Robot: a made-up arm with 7 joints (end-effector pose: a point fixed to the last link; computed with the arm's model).
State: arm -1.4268 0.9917 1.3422 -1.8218 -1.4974 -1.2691 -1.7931
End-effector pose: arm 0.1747 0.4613 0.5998 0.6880 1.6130 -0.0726
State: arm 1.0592 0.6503 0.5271 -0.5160 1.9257 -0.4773 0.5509
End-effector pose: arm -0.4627 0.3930 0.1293 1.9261 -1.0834 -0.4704
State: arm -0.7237 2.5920 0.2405 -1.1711 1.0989 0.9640 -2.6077
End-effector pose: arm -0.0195 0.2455 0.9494 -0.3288 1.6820 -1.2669
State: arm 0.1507 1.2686 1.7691 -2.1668 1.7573 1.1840 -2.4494
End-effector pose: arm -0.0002 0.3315 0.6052 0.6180 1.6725 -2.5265
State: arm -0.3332 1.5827 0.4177 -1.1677 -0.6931 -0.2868 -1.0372
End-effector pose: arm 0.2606 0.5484 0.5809 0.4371 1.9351 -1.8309
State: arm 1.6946 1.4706 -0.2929 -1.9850 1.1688 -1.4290 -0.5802
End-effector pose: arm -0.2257 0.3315 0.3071 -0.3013 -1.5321 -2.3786
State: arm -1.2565 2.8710 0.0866 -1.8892 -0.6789 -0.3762 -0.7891
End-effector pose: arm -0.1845 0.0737 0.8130 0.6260 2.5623 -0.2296
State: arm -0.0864 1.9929 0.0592 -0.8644 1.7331 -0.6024 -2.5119
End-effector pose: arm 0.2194 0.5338 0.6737 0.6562 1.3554 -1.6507
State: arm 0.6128 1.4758 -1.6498 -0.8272 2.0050 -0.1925 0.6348
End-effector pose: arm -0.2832 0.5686 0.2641 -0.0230 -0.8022 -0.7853
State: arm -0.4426 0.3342 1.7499 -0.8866 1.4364 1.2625 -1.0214
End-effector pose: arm 0.2688 0.4411 -0.0352 -0.4724 2.8370 0.8669
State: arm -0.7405 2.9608 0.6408 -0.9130 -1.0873 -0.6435 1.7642
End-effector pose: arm -0.2853 0.0105 0.9833 -1.4920 -0.5332 2.6610
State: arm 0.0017 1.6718 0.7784 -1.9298 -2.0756 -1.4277 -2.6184
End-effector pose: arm 0.1978 0.3660 0.6737 0.0164 -1.6628 -1.9151
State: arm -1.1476 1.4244 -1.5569 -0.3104 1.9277 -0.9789 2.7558
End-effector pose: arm 0.3583 0.5953 0.4135 -0.1447 2.0008 -0.6066
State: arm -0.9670 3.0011 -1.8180 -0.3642 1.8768 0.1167 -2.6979
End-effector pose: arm -0.4647 0.3016 0.7707 -0.9921 0.8278 -0.3760
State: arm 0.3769 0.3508 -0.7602 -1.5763 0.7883 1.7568 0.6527
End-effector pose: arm -0.0083 -0.0163 -0.1371 -1.5963 -0.6096 -0.2881
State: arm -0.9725 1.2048 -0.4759 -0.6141 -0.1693 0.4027 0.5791
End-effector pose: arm 0.4647 0.5300 0.3796 0.4928 -0.9485 -2.1693
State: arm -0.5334 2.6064 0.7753 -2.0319 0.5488 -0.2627 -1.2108
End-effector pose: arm 0.0217 -0.0193 0.8187 -1.4207 -2.0444 0.9170
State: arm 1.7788 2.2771 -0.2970 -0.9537 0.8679 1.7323 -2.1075
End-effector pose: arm 0.0818 0.6440 0.4322 -2.1453 0.9240 1.4730
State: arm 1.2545 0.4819 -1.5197 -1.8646 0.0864 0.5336 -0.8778
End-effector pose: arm -0.3834 -0.1886 0.2292 2.0969 1.0764 1.1152
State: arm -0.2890 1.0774 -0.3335 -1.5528 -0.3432 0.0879 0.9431
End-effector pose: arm 0.3928 0.3622 0.1850 0.1732 1.5232 2.6195
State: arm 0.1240 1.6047 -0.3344 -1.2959 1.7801 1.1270 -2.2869
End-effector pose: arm 0.2314 0.5087 0.2741 1.9883 -0.3282 2.0662
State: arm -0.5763 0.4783 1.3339 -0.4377 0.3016 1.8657 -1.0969
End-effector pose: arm 0.4197 0.3536 -0.0538 -1.8644 -2.1120 -0.8279
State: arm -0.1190 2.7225 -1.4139 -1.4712 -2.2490 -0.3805 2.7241
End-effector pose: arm 0.0521 0.4615 0.7312 -0.8604 0.6491 -1.3931
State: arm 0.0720 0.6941 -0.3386 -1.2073 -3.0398 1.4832 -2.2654
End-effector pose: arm 0.2393 0.3073 -0.0313 0.2641 1.8022 1.0915
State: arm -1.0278 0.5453 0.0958 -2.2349 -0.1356 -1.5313 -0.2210
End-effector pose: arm 0.3797 0.0726 0.4859 -1.4087 -0.3846 0.0945
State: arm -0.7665 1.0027 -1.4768 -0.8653 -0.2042 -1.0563 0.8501
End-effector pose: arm 0.4201 0.3893 0.0673 1.5441 0.8928 1.8095
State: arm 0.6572 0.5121 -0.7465 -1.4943 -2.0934 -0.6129 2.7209
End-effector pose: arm -0.1199 0.1140 -0.1249 -1.8601 -1.5384 -0.9295
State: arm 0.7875 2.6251 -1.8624 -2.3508 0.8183 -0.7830 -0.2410
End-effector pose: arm -0.0646 0.2884 0.5799 -1.7857 -0.9088 -1.3006
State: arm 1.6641 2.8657 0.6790 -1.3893 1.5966 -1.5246 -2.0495
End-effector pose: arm 0.4634 0.2158 0.2191 -0.7631 -0.6963 2.1495
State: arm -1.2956 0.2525 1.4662 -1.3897 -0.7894 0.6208 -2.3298
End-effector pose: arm 0.5710 0.3010 0.3704 -0.4607 0.2763 -2.1181
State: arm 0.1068 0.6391 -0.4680 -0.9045 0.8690 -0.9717 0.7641
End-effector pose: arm 0.1084 0.3046 -0.1504 -0.2926 2.8579 1.2382
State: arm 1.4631 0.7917 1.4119 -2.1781 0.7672 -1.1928 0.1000
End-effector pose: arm -0.1188 0.3865 0.4801 -0.6378 0.5019 2.2713
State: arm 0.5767 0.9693 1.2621 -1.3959 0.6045 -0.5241 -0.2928
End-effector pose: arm -0.0365 0.5822 0.3541 1.5022 -0.4472 -2.4090
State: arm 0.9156 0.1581 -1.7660 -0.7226 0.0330 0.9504 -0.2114
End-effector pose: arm -0.5268 -0.1118 0.0107 2.9466 -0.4203 0.9421
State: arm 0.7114 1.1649 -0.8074 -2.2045 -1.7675 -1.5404 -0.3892
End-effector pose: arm -0.0768 0.2311 0.1097 0.3630 -0.1795 0.4269
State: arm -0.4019 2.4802 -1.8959 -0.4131 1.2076 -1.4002 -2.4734
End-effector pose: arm -0.1666 0.4905 0.8039 0.6734 -3.0162 0.3296
